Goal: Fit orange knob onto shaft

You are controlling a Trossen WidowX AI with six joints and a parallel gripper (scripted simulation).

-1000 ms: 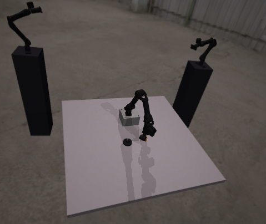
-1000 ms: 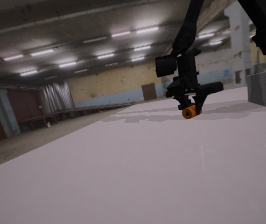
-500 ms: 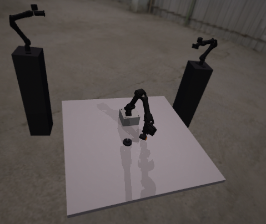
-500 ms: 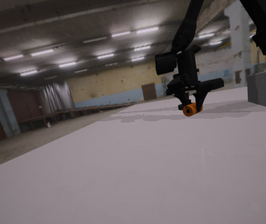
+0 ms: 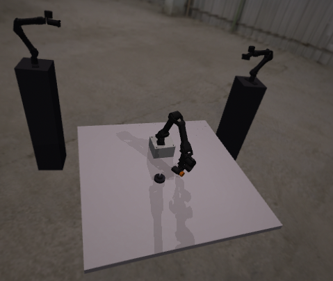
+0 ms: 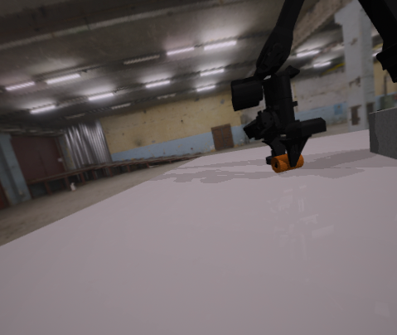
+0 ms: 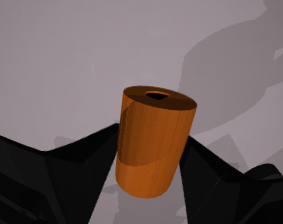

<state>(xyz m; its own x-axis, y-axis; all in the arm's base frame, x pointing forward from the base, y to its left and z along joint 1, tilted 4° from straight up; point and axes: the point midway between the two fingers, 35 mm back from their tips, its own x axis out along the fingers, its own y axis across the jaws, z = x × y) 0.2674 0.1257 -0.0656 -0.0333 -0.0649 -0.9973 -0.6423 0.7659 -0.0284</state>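
Right now the orange knob is 1 cm behind my gripper tip, 1 cm to the right of it and 1 cm above it. The rest, counted from my gripper tip: silver shaft (4 cm ahead, 17 cm to the right, 1 cm above).
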